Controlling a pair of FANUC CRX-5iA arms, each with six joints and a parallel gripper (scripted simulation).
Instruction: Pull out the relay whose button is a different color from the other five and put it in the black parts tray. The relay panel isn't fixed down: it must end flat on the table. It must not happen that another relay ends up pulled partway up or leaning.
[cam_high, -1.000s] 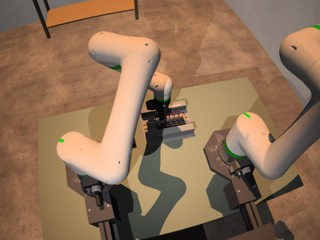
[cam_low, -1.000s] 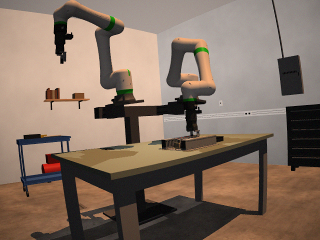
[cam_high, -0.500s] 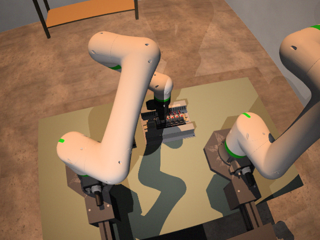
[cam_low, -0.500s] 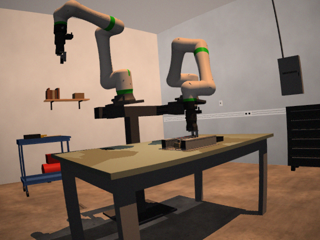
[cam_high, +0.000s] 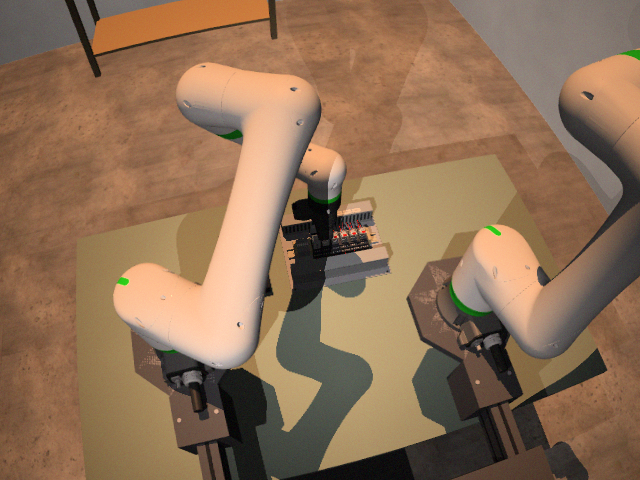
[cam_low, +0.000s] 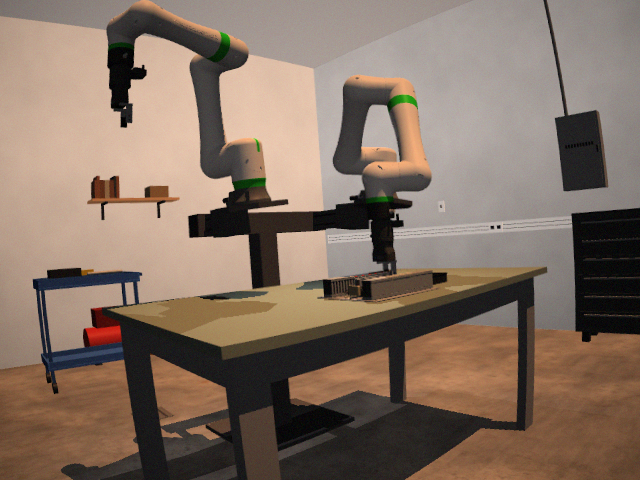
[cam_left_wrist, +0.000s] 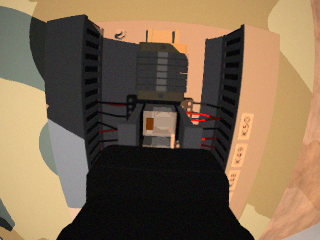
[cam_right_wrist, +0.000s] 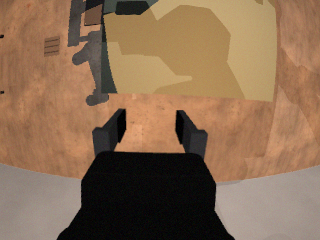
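Now: the relay panel 1 cm ahead of my left hand, 6 cm to the right of it and 3 cm below it. Also, from my left hand: black parts tray (6 cm behind, 22 cm to the left, 4 cm below).
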